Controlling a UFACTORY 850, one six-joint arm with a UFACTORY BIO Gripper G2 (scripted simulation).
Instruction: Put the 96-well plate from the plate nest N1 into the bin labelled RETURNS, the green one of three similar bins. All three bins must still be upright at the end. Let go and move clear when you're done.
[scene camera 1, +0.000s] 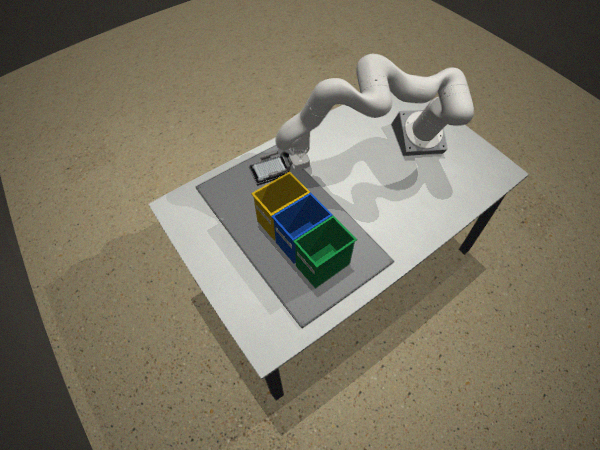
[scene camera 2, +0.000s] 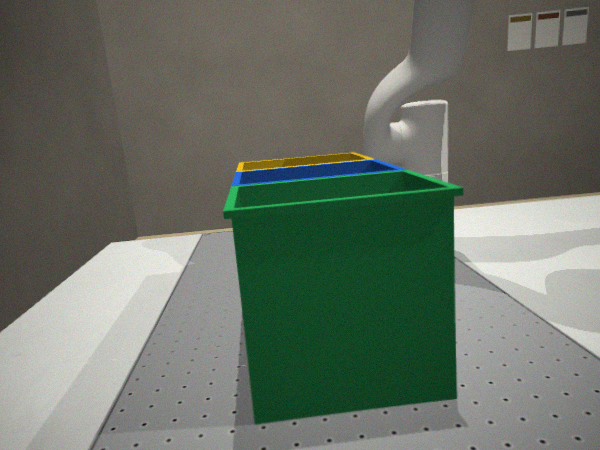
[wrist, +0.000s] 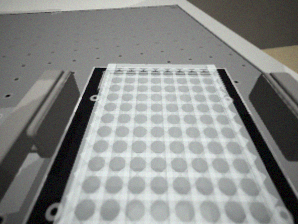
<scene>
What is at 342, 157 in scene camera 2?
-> A yellow bin.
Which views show the yellow bin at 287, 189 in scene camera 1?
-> Scene camera 1 and scene camera 2 only.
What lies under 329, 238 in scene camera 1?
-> A green bin.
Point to a clear 96-well plate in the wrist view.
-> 149, 112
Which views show the blue bin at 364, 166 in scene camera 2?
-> Scene camera 1 and scene camera 2 only.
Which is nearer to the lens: the blue bin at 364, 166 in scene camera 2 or the green bin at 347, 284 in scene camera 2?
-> The green bin.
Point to a blue bin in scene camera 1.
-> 306, 213
</scene>
